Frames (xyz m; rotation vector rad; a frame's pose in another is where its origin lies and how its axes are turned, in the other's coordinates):
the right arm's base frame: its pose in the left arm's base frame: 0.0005 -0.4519 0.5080 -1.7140 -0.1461 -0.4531
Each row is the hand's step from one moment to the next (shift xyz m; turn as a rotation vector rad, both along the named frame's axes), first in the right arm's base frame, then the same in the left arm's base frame.
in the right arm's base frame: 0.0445 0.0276 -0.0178 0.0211 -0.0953 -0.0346
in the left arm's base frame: 0.0463 -0.0295 -0.0063 -0.0210 -0.0178 0.0998
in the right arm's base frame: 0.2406 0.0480 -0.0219 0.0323 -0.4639 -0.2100
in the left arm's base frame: 0.2316 -0.0677 0.0494 -0.1757 -0.1162 0.4647
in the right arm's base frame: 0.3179 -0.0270 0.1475 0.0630 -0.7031 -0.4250
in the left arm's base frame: 0.3129 0.0993 0.1255 -0.2765 -0.2815 0.7233
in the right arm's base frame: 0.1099 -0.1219 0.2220 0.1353 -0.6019 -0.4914
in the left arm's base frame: 0.1063 0.2222 0.1247 -0.1899 -0.3770 0.6662
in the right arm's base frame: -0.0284 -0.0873 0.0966 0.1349 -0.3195 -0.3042
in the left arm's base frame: -0.0352 0.1152 0.0570 -0.0525 -0.2518 0.3830
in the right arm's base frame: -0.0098 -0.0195 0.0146 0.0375 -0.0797 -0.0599
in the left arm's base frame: -0.0125 0.0195 0.0123 -0.0061 -0.0479 0.0949
